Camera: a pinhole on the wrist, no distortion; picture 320 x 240 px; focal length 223.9 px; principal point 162.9 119.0 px. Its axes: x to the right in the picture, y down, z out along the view. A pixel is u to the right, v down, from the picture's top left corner.
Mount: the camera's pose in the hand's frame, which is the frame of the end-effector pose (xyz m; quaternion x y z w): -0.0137 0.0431 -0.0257 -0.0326 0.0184 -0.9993 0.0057
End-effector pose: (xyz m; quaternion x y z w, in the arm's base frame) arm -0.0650 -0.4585 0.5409 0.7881 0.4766 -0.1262 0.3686
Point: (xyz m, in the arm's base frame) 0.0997 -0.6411 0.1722
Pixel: 87 124
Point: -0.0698 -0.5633 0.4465
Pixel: 186 194
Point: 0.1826 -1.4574 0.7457
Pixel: outside the picture
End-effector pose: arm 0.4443 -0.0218 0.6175 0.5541 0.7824 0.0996 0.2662
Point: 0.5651 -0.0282 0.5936
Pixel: 207 23
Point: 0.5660 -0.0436 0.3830
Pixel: 151 155
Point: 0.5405 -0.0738 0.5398
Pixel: 229 139
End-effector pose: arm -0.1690 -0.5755 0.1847 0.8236 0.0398 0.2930 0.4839
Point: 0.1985 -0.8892 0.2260
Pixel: 66 74
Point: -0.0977 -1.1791 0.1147
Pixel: 248 25
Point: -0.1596 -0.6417 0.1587
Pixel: 211 188
